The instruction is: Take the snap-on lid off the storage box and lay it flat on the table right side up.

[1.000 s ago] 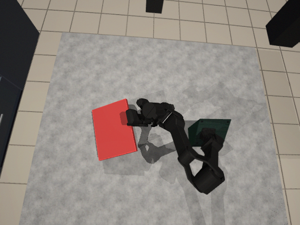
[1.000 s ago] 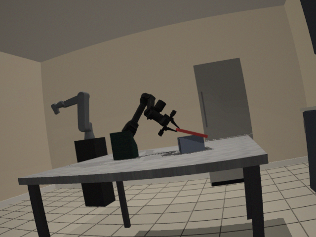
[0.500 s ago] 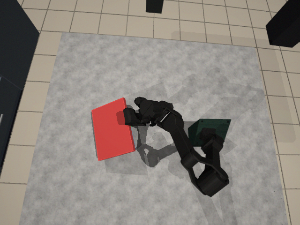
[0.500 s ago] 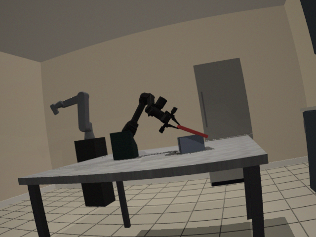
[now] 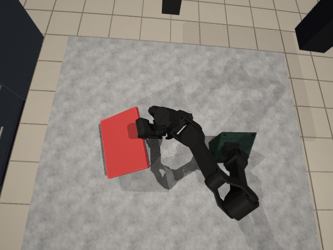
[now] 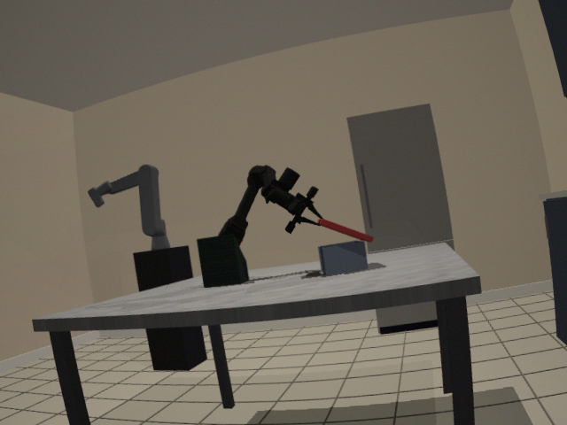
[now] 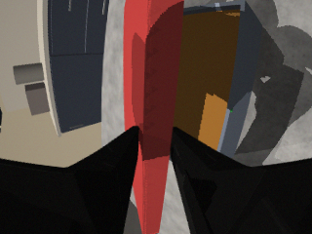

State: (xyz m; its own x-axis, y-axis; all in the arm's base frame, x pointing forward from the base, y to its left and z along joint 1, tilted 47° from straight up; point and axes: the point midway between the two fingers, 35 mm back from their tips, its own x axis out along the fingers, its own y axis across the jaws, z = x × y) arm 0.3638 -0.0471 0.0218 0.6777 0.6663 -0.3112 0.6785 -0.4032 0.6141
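My gripper tip is now 70 mm short of the red lid, 20 mm to the right of it and 30 mm above it. Also, from my gripper tip: grey-blue storage box 50 mm ahead, 10 mm to the left, 130 mm below.
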